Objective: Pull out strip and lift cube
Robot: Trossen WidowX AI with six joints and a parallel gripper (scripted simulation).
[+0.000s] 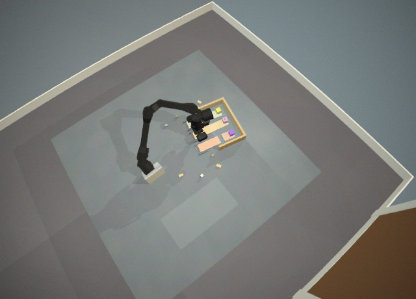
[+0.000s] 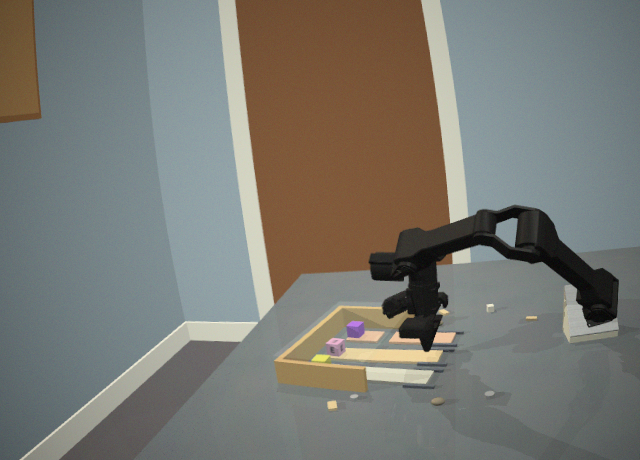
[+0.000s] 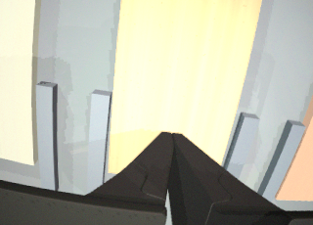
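The tan strip lies 90 mm ahead of my gripper tip, 30 mm to the right of it and 10 mm below it. The rest, counted from my gripper tip: pink labelled cube (200 mm ahead, 60 mm to the right).
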